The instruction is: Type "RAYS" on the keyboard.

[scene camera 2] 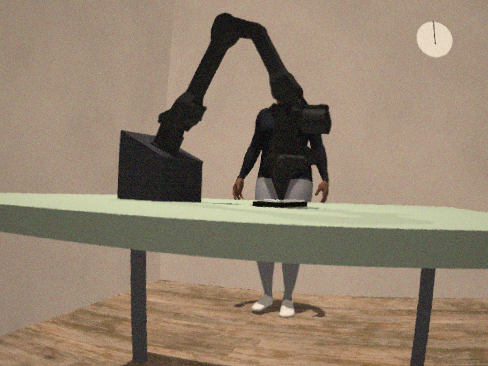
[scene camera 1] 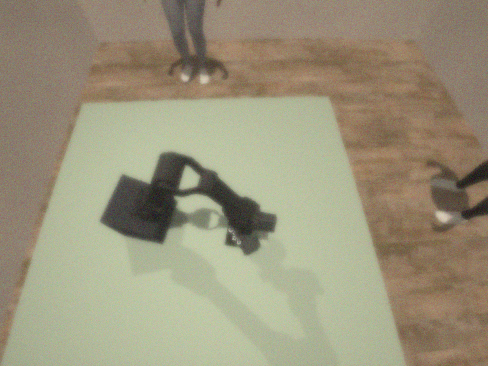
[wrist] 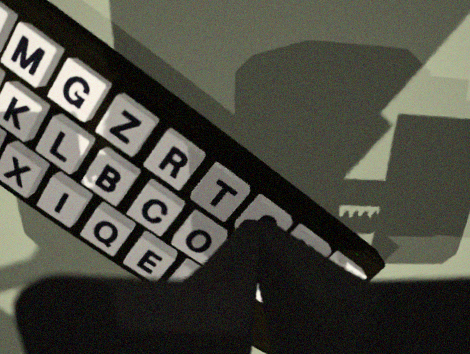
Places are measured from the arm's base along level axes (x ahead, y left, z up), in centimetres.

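Where they show: gripper, fingertip midpoint: point(scene camera 2: 280, 199) point(scene camera 1: 239, 232) point(wrist: 255, 232); arm's base, link origin: point(scene camera 2: 164, 147) point(scene camera 1: 141, 208).
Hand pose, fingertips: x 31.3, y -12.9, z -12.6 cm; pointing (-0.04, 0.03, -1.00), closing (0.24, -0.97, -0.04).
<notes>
Things, the pixels of their top centre, and the offset from my fingertips. "spot": a spot on its surface instead.
- black keyboard, top centre: point(wrist: 119, 187) point(scene camera 2: 282, 199) point(scene camera 1: 237, 220) dx +0.3, dy +4.8, dz +0.0 cm
- R key, top centre: point(wrist: 173, 161) dx +1.7, dy +3.2, dz +0.0 cm
- T key, top centre: point(wrist: 219, 195) dx +1.0, dy +1.5, dz +0.0 cm
- S key, top centre: point(wrist: 263, 226) dx +0.3, dy -0.2, dz +0.0 cm
- row's right end, surface spot: point(wrist: 350, 264) spot: dx -0.4, dy -3.7, dz +0.0 cm
The black keyboard point(scene camera 1: 233, 237) point(scene camera 2: 280, 204) point(wrist: 215, 147) with pale letter keys lies on the table. In the wrist view it runs diagonally; the R key point(wrist: 175, 159) and T key point(wrist: 221, 191) show clearly. My gripper point(scene camera 2: 281, 198) point(wrist: 255, 232) is shut and empty, pointing down. Its tips cover the lower part of the S key point(wrist: 274, 209), to the right of T. Contact or pressing cannot be told. The key at the row's right end point(wrist: 350, 264) is mostly hidden by a finger, its letter unreadable. An A key does not show in the wrist view.
The green table point(scene camera 1: 200, 127) point(scene camera 2: 225, 235) carries the dark arm base point(scene camera 1: 131, 210) point(scene camera 2: 160, 172). A person point(scene camera 1: 192, 30) point(scene camera 2: 262, 125) stands beyond the table; another person's feet point(scene camera 1: 450, 216) show at the right. A round wall clock point(scene camera 2: 434, 39) hangs behind. Arm shadows fall across the table.
</notes>
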